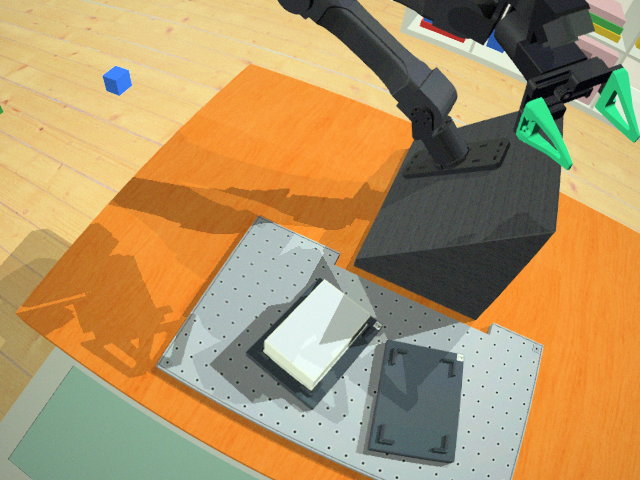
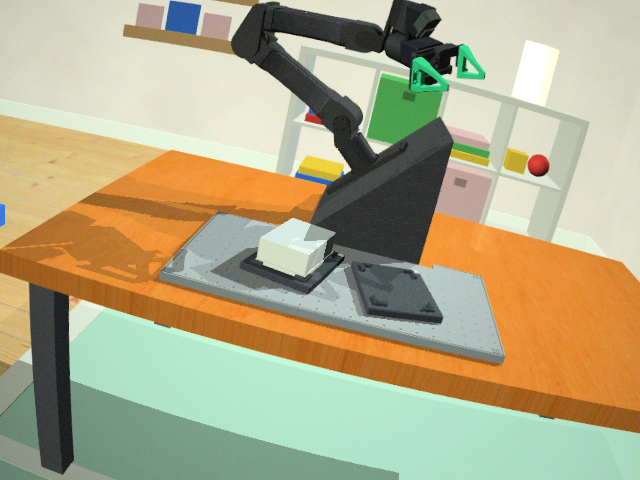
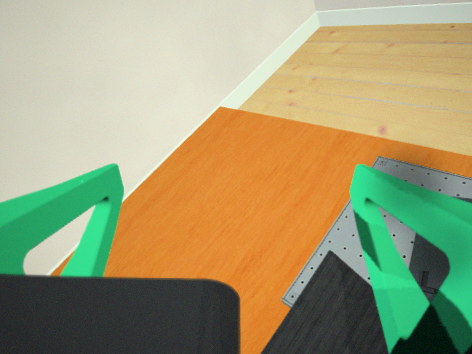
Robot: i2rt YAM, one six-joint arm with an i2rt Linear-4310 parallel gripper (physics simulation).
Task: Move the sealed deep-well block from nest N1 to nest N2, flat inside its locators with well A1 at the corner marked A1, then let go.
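Frame: origin at the arm's base, x ahead, y right, z down, level; metres.
Where they show: gripper, fingertip midpoint: (image 1: pixel 604 153) (image 2: pixel 467 81) (image 3: pixel 236 177); arm's base, origin of the base link: (image 1: pixel 455 161) (image 2: pixel 368 169).
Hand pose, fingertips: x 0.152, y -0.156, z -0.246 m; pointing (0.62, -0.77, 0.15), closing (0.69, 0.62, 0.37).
Each offset is from my fingertips to the top centre of the thing. "spot": to the spot under its first point. Level surfaces: height alone.
The white deep-well block @[dx +0.212, dy +0.197, dz +0.293 m] (image 1: pixel 317 330) (image 2: pixel 292 250) sits on the left dark nest @[dx +0.212, dy +0.197, dz +0.329 m] (image 1: pixel 311 400) (image 2: pixel 289 279), looking flat and lined up with it. The right dark nest @[dx +0.211, dy +0.026, dz +0.329 m] (image 1: pixel 413 413) (image 2: pixel 400 293) is empty, with L-shaped locators at its corners and a small white tag @[spot: dx +0.121, dy +0.001, dz +0.334 m] (image 1: pixel 460 357) at one corner. Another small white tag (image 1: pixel 377 326) is at a corner of the left nest. The lettering on tags and block is too small to read. My gripper (image 1: pixel 603 153) (image 2: pixel 465 84) (image 3: pixel 236 177) is open and empty, high up beyond the pedestal and well away from the block.
Both nests stand on a grey perforated plate @[dx +0.196, dy +0.116, dz +0.346 m] (image 1: pixel 222 289) (image 2: pixel 199 258) (image 3: pixel 340 240) on the orange table @[dz +0.359 m] (image 1: pixel 206 149) (image 2: pixel 542 289) (image 3: pixel 240 200). The arm's dark wedge-shaped pedestal (image 1: pixel 460 222) (image 2: pixel 385 206) (image 3: pixel 330 305) rises directly behind the plate. A white shelf unit stands behind the table.
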